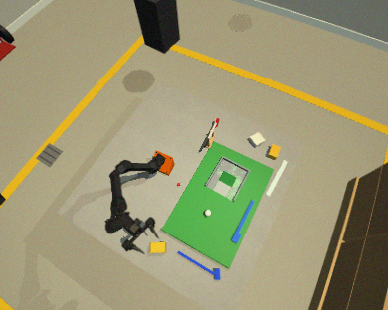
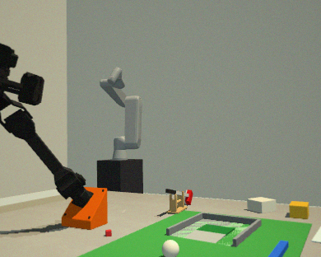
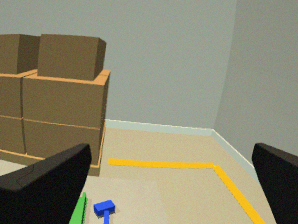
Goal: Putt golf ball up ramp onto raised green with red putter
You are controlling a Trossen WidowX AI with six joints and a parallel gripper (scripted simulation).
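My gripper tip is 200 mm past the small wooden stool, 800 mm to the right of it and 380 mm above it. Also, from my gripper tip: white golf ball 90 mm ahead, 340 mm to the left, 390 mm below; small red cube 180 mm behind, 400 mm to the left, 410 mm below; blue putter 230 mm ahead, 60 mm to the left, 400 mm below.
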